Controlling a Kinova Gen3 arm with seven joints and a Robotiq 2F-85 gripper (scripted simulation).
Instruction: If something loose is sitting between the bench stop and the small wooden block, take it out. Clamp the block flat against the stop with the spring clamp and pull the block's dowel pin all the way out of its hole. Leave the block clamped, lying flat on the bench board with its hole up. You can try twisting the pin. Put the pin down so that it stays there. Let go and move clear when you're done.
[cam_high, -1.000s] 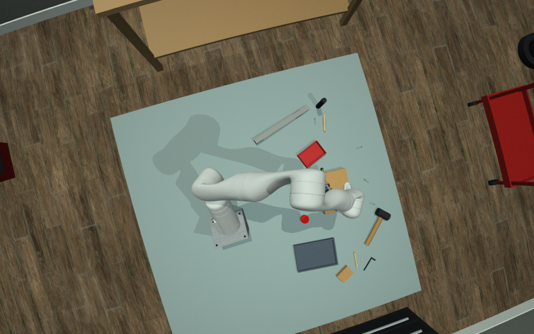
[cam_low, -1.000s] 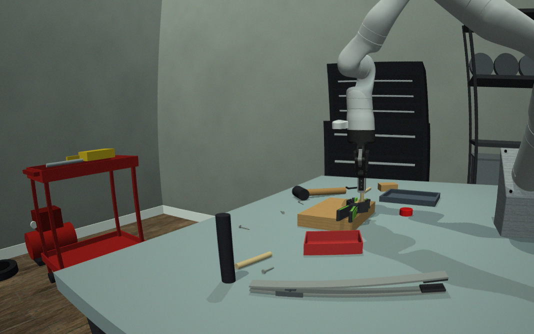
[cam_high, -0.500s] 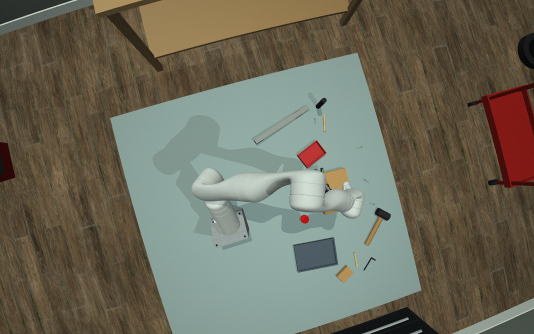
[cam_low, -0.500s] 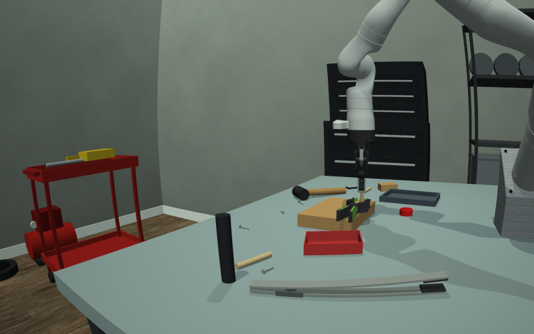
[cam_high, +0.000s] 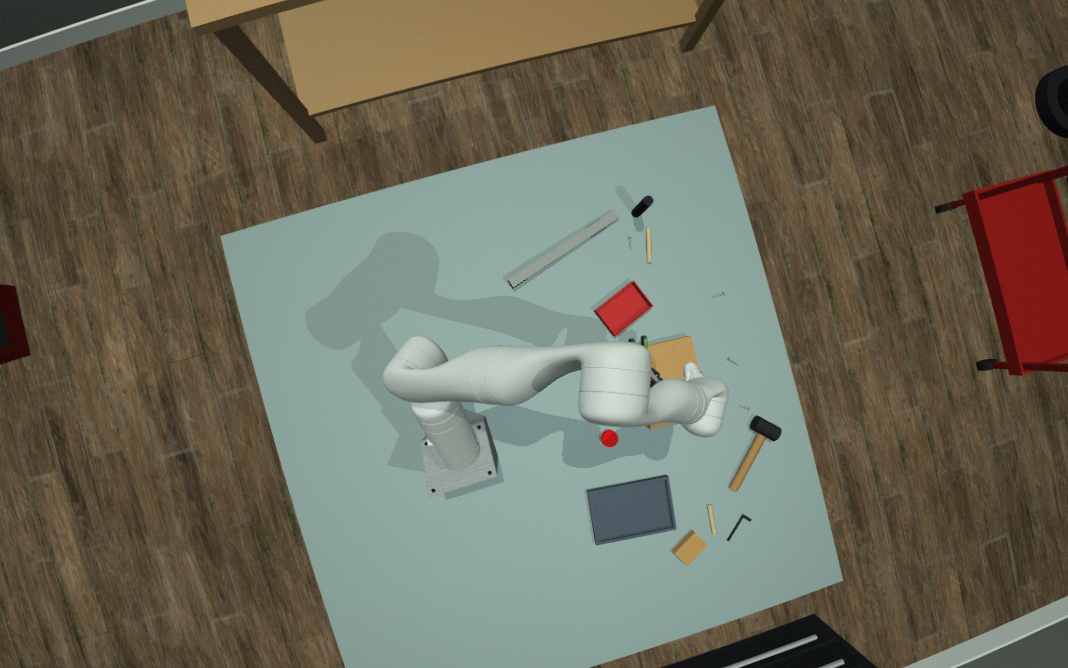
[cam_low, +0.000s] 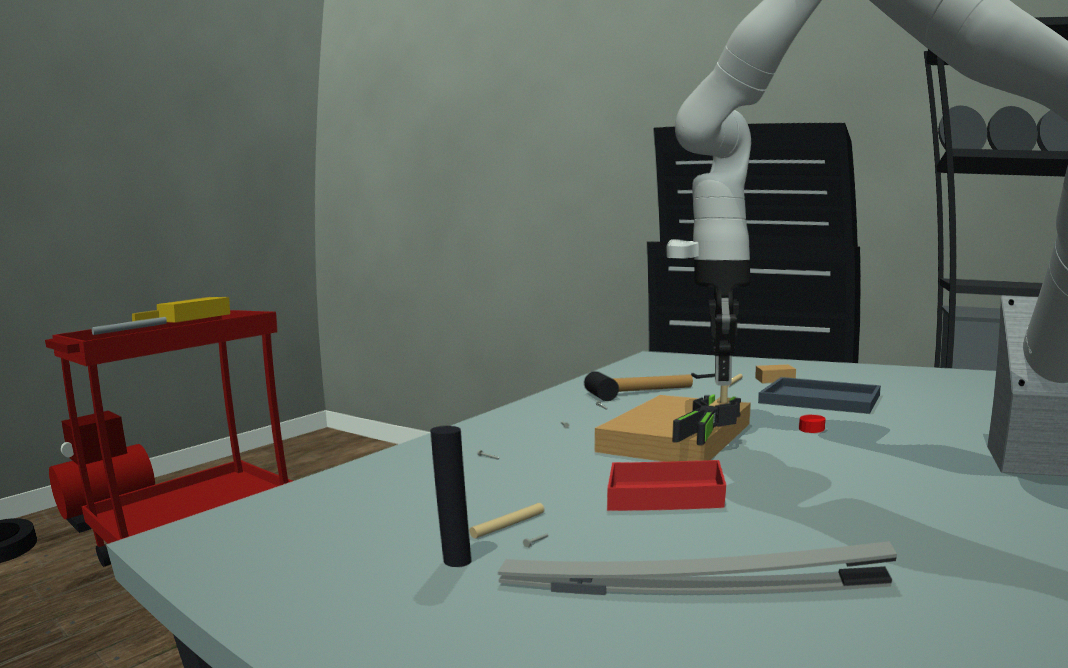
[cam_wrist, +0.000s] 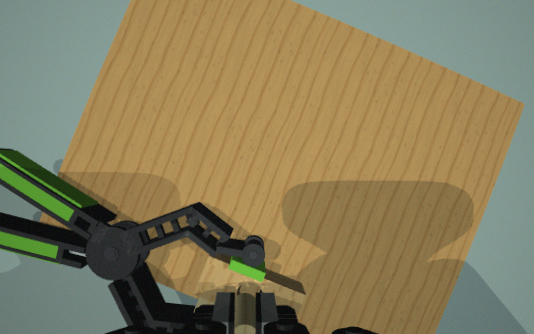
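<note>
My hand is 20 mm above the dowel pin. From my hand the other things lie so: red puck 120 mm behind, 90 mm to the right, 90 mm below; then small wooden block 60 mm below; then wooden bench board 60 mm ahead, 70 mm below.
</note>
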